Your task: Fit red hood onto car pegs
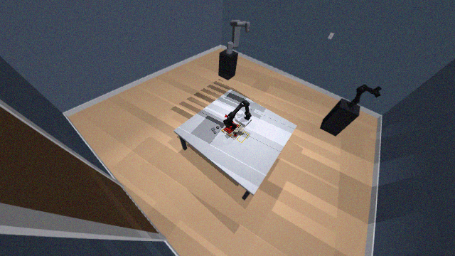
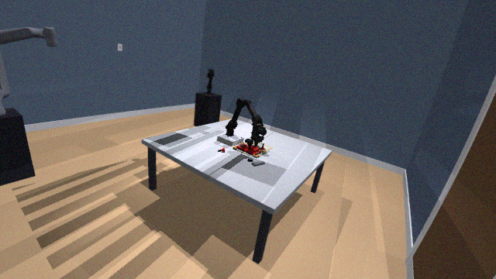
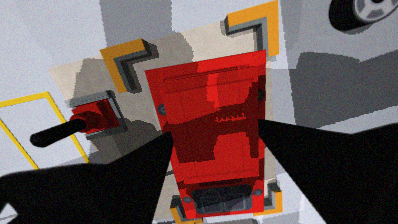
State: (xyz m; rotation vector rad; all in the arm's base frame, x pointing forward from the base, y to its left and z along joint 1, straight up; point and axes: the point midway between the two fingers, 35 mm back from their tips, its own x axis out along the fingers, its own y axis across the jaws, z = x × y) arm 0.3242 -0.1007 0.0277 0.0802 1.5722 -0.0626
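Now: gripper tip right at the red hood. The rest, counted from my gripper tip: wheel 7 cm ahead, 15 cm to the right, 3 cm below; beige jig 3 cm behind, 3 cm to the left, 3 cm below.
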